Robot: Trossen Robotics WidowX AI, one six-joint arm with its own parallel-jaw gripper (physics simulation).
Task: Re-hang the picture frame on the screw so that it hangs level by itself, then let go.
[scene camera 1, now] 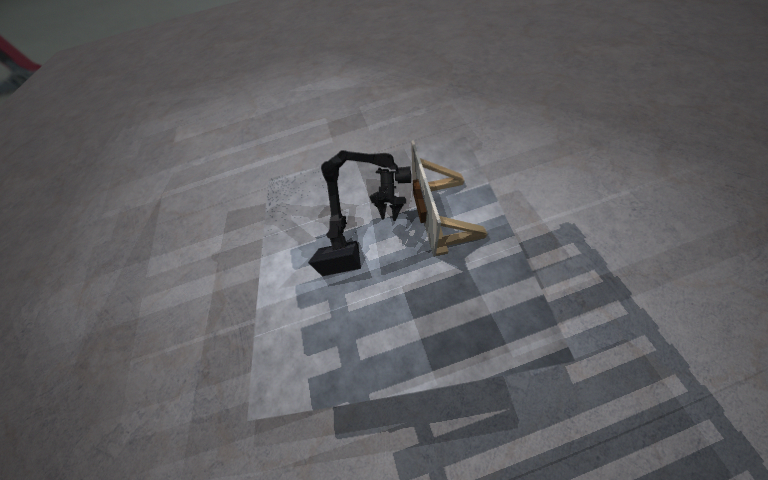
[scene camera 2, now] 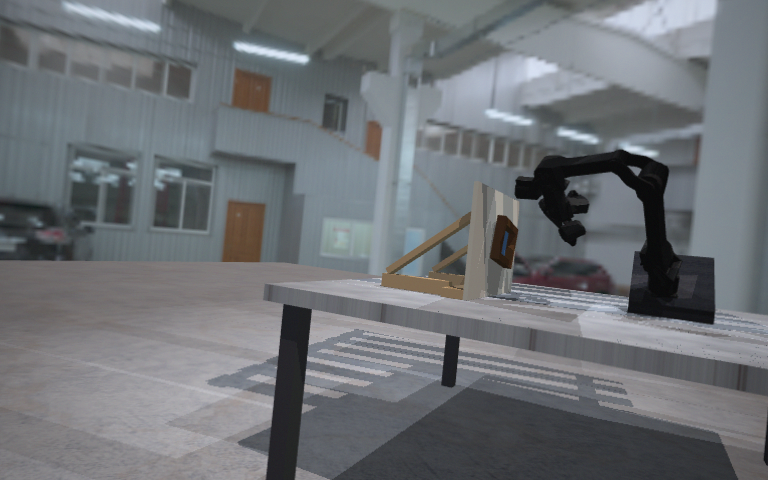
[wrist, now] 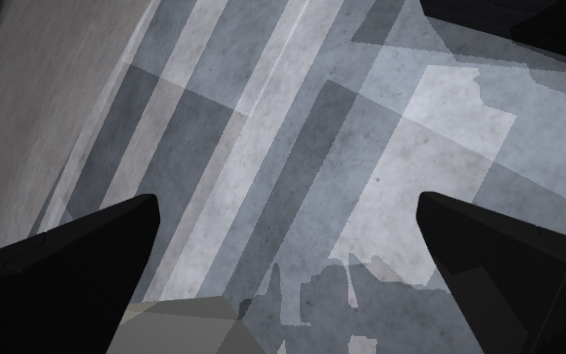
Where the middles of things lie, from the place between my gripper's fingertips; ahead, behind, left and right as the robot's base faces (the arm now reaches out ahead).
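Wooden stand [scene camera 2: 447,285]: from my hand, 70 mm to the left, 330 mm ahead, 80 mm below. Pale upright board [scene camera 2: 484,277]: my hand 40 mm above it, 200 mm short of it, 80 mm to the right of it.
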